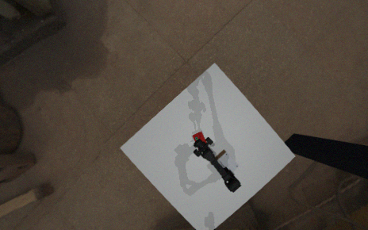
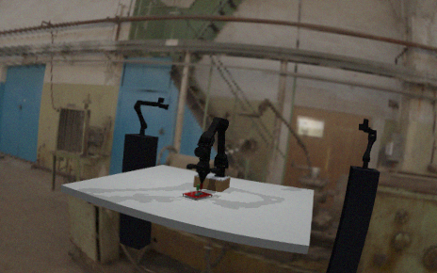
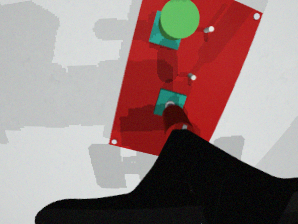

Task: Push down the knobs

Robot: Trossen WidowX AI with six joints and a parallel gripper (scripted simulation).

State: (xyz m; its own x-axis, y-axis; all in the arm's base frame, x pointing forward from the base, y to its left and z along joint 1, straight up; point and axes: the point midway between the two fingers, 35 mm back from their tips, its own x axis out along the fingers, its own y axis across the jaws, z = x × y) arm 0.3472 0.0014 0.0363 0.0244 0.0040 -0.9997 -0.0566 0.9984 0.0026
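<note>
Right now the green knob is 60 mm ahead of my gripper tip and 20 mm below it. Also, from my gripper tip: red knob (10 mm below).
</note>
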